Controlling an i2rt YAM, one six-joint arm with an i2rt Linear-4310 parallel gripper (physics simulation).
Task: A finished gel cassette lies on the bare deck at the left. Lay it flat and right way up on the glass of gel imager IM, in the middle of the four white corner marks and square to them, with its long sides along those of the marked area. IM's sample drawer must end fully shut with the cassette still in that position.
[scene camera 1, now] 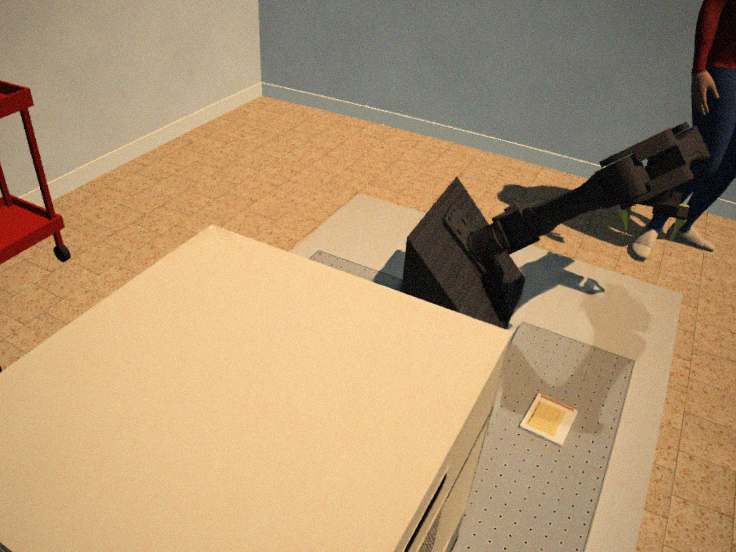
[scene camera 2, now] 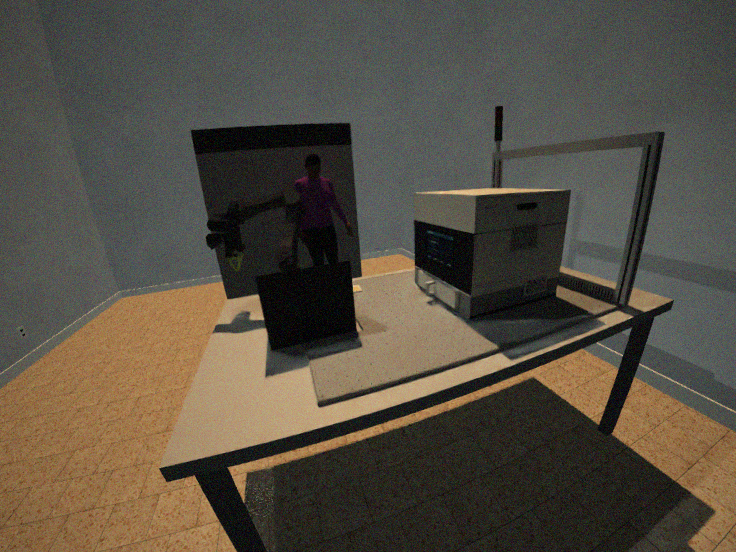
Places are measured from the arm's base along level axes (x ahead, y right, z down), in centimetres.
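Pixels of known places: gripper, fingertip midpoint: [scene camera 1: 648, 235] [scene camera 2: 238, 267]; arm's base, link origin: [scene camera 1: 472, 248] [scene camera 2: 297, 289].
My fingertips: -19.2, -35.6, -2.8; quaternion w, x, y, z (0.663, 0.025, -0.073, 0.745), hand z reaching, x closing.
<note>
Ahead of a thing's pixels: the offset from my fingertips to its top centre, as dx, dy, dz. "*": to the spot under its first point. Level surfaces: height alone.
The gel cassette {+46.2, +11.9, +16.6} [scene camera 1: 561, 433] [scene camera 2: 356, 289], a white frame with a yellow gel and an orange strip along one edge, lies flat on the perforated deck {dz +17.3} [scene camera 1: 535, 487] [scene camera 2: 404, 356]. Gel imager IM [scene camera 1: 267, 386] [scene camera 2: 523, 267] is a large cream box. Its sample drawer {* +71.4, +49.4, +12.1} [scene camera 2: 445, 294], low on the front with a pale handle, looks shut; the glass and corner marks are hidden. My gripper [scene camera 1: 651, 222] [scene camera 2: 236, 262] is open, its yellow-green fingers apart and empty. It hangs high beyond the deck, away from the cassette, on the outstretched arm.
The arm's dark base block [scene camera 1: 436, 267] [scene camera 2: 306, 306] stands beside the deck. A tall dark panel [scene camera 2: 270, 139] stands behind the arm. A metal frame [scene camera 2: 637, 219] and a signal tower [scene camera 2: 498, 124] stand by the imager. A person [scene camera 1: 716, 124] and a red cart [scene camera 1: 34, 154] also show.
</note>
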